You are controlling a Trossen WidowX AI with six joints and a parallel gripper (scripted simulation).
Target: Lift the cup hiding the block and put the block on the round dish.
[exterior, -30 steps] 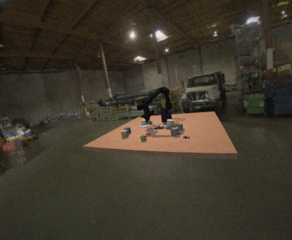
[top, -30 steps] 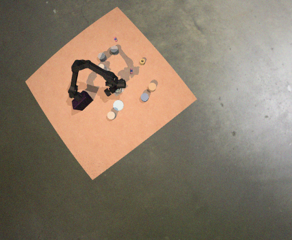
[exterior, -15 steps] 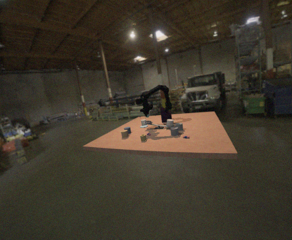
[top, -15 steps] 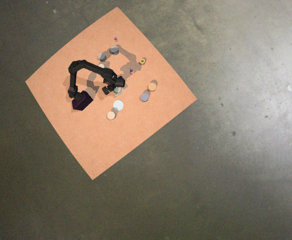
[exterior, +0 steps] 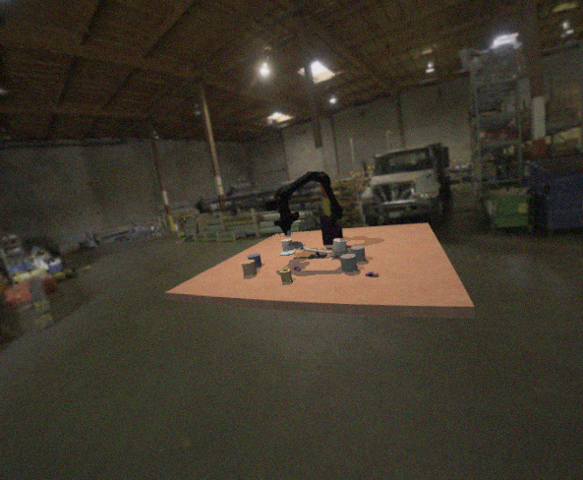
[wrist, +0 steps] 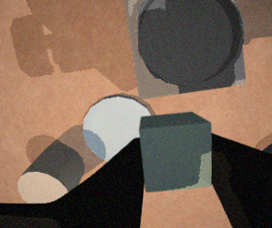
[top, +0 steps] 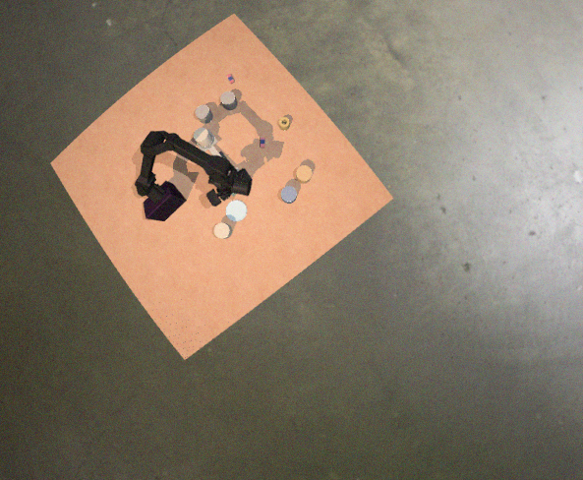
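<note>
Now: gripper tip 130 mm above the round pale dish, 60 mm past it and 40 mm to the left of it. Round my gripper tip: cup 170 mm behind, 100 mm below, 80 mm to the right; teal block 10 mm above; balance beam 170 mm to the left, 100 mm below, 60 mm ahead.
</note>
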